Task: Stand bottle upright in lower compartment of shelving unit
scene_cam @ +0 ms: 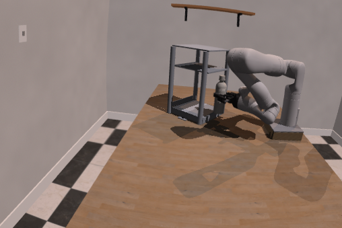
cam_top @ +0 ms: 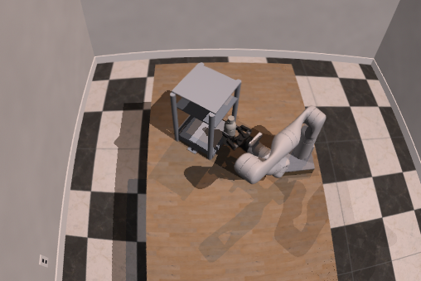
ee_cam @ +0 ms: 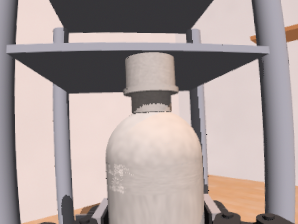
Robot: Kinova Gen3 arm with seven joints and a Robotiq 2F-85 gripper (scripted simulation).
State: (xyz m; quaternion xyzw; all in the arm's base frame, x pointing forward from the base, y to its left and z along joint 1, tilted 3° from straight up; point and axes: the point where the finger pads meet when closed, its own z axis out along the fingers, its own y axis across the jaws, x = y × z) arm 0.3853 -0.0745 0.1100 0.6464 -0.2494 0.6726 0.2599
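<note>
The shelving unit lies 110 mm ahead of my hand, 80 mm to the right of it and 40 mm above it. Round my hand: white bottle (30 mm above).
</note>
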